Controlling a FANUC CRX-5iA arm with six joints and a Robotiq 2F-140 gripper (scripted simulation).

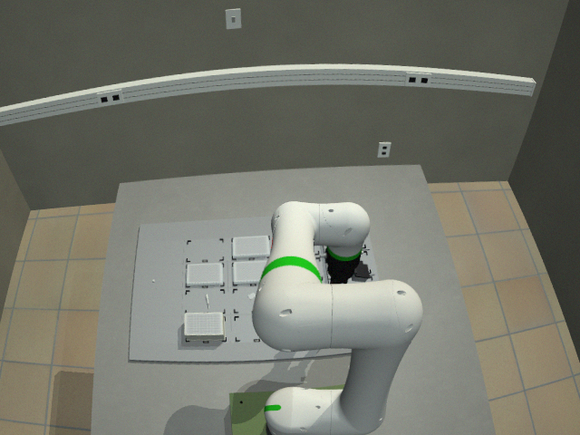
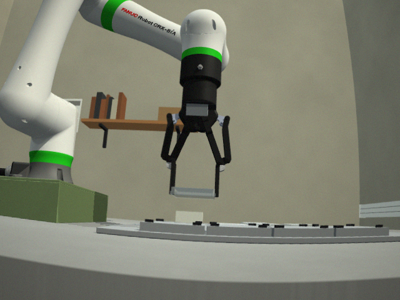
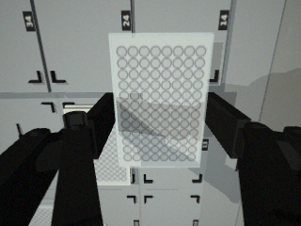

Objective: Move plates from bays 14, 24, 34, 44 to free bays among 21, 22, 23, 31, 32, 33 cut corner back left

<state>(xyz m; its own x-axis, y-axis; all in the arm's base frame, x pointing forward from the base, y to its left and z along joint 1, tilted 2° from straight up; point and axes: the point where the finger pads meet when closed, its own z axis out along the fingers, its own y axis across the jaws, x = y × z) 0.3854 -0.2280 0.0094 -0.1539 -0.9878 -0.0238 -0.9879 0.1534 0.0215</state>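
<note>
My hand is 24 cm to the right of the white scrap, 13 cm short of it and 10 cm above it. Round my hand: dark stick 21 cm ahead, 9 cm below, 4 cm to the left; then thin white stick 38 cm to the left, 14 cm ahead, 9 cm below; then sealed deep-well block 41 cm to the left, 8 cm below, 4 cm ahead.
</note>
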